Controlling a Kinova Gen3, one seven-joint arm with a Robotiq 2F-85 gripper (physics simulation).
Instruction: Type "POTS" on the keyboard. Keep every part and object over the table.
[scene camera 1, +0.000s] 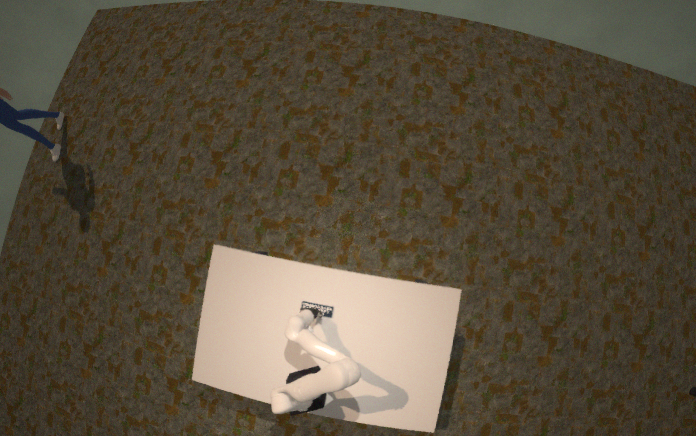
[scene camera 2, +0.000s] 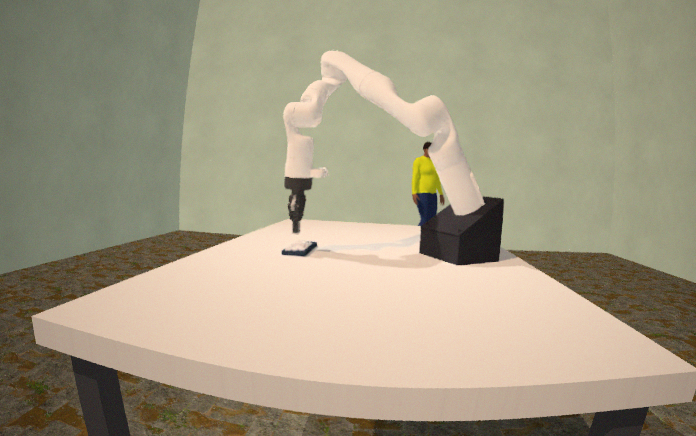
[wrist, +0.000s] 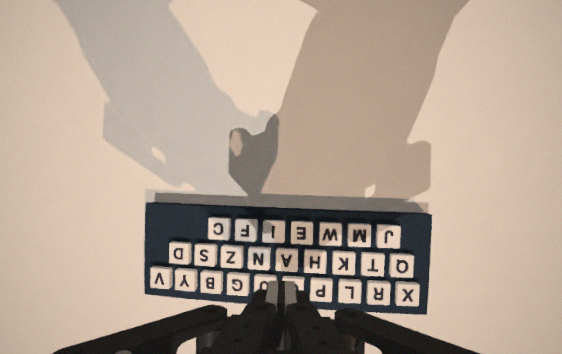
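Pixels of known places: gripper, fingertip midpoint: (scene camera 1: 315, 308) (scene camera 2: 295, 233) (wrist: 281, 298); arm's base at its link origin: (scene camera 2: 468, 206).
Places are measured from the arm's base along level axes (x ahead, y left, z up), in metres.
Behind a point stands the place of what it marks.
A dark blue keyboard (scene camera 1: 329, 314) @[x 0.457, y 0.009, z -0.132 m] (scene camera 2: 295, 252) @[x 0.444, y 0.178, z -0.134 m] (wrist: 170, 222) @[x 0.452, y 0.011, z -0.132 m] with white letter keys lies flat on the table. Its letters appear upside down in the wrist view. There the P key (wrist: 320, 290) @[x 0.475, y 0.115, z -0.127 m] is in the row nearest the fingers, right of the fingertips. The T key (wrist: 373, 265) @[x 0.454, y 0.144, z -0.127 m] is in the middle row at the right, and the S key (wrist: 205, 255) @[x 0.467, y 0.040, z -0.127 m] is in the middle row at the left. The O key is mostly hidden behind the fingertips. My gripper (scene camera 2: 296, 232) @[x 0.474, y 0.094, z -0.098 m] (wrist: 281, 298) @[x 0.474, y 0.094, z -0.098 m] is shut and empty, pointing down, a little above the keyboard in scene camera 2.
The white table (scene camera 1: 246, 328) @[x 0.202, y 0.468, z -0.145 m] (scene camera 2: 359, 318) @[x 0.197, y 0.583, z -0.144 m] carries the arm's black base (scene camera 2: 462, 238) @[x 0.022, y 0.129, z -0.074 m]. The table's edges show in both scene views. A person (scene camera 1: 25, 123) (scene camera 2: 426, 179) stands away from the table. Arm shadows fall beside the keyboard.
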